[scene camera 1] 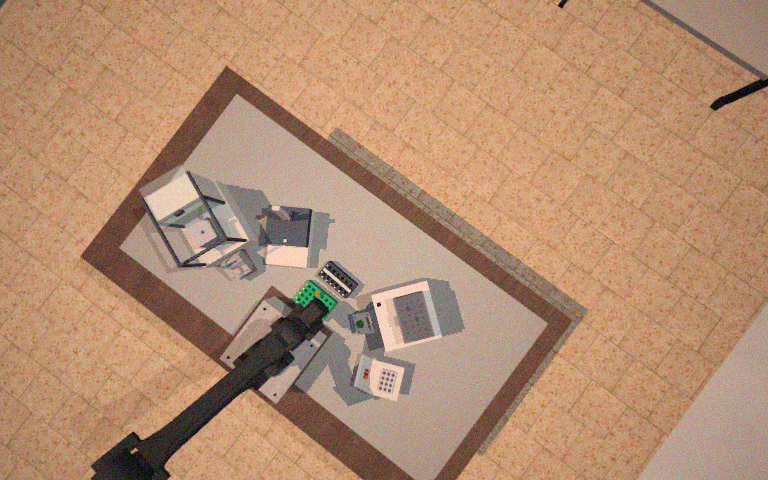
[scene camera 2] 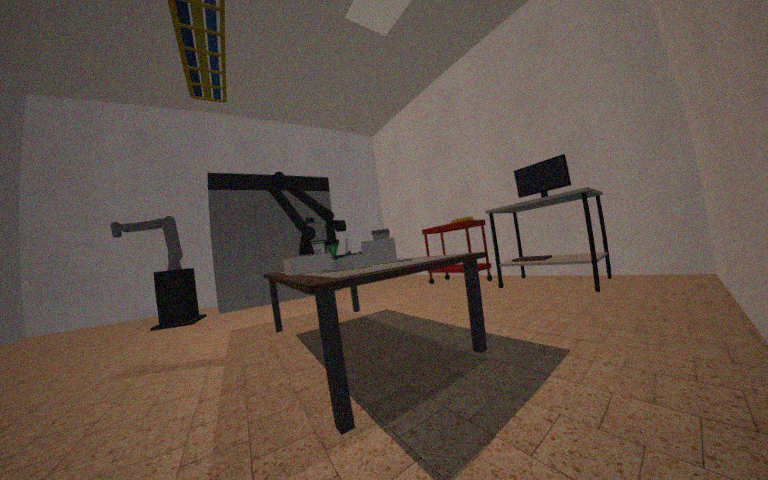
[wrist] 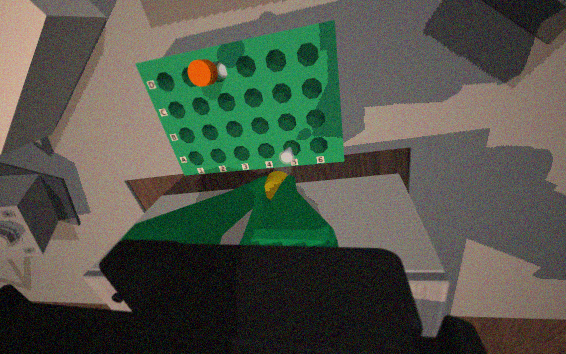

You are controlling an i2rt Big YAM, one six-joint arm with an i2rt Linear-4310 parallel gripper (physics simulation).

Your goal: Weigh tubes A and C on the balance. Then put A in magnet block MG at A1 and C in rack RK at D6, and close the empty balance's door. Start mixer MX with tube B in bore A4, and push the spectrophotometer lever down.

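Places are measured from the arm's base along level axes (x ahead, y left, z up), in millimetres.
Pixels of known places: gripper, between the fingertips: [scene camera 2: 333,256] [wrist: 279,185]; arm's base, origin of its link: [scene camera 2: 306,255].
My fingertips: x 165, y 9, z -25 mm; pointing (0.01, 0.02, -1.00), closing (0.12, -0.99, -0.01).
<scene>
For each thing: its middle in the pictures, then the offset to it from my fingertips. "*": a spot on its surface instead.
- green rack, middle of its body: [wrist: 249,108] [scene camera 1: 315,300] dy +32, dx +25, dz -60 mm
- yellow-capped tube, middle of its body: [wrist: 283,167] dy +0, dx +4, dz -14 mm
- orange-capped tube, middle of its body: [wrist: 216,70] [scene camera 1: 317,293] dy +46, dx +52, dz -44 mm
- glass balance, a spot on its surface: [scene camera 1: 202,231] * dy +431, dx -71, dz +62 mm
- dark magnet block, middle of its body: [scene camera 1: 338,279] dy +36, dx +134, dz -51 mm
- white instrument with a dark bay, middle of its body: [scene camera 1: 288,236] dy +258, dx +107, dz -24 mm
- white-framed machine, middle of its body: [scene camera 1: 393,317] [scene camera 2: 372,247] dy -177, dx +202, dz +20 mm
- small grey unit, middle of its body: [scene camera 1: 360,324] dy -127, dx +101, dz -11 mm
- keypad box, middle of its body: [scene camera 1: 379,375] [scene camera 2: 349,261] dy -301, dx +28, dz -40 mm
The green rack [scene camera 1: 310,283] [wrist: 262,80] has rows A to D and columns 1 to 6. My gripper [scene camera 2: 333,250] [wrist: 279,185] is shut on a yellow-capped tube [wrist: 274,185]. Its clear lower end shows beside the label 5, and hole A5 looks open, so the tube appears lifted just above the rack. An orange-capped tube [scene camera 1: 316,293] [wrist: 202,73] stands in the rack at D3. The glass balance [scene camera 1: 202,231] is at the left in the first scene view. The dark magnet block [scene camera 1: 338,279] lies beside the rack. The tubes' letters cannot be read.
A white instrument with a dark bay [scene camera 1: 287,230] stands right of the balance. A white-framed machine [scene camera 1: 380,326] stands right of the rack, with a small grey unit [scene camera 1: 360,322] beside it. A keypad box [scene camera 1: 387,378] is below. The arm's base plate [scene camera 1: 275,384] borders the rack.
</scene>
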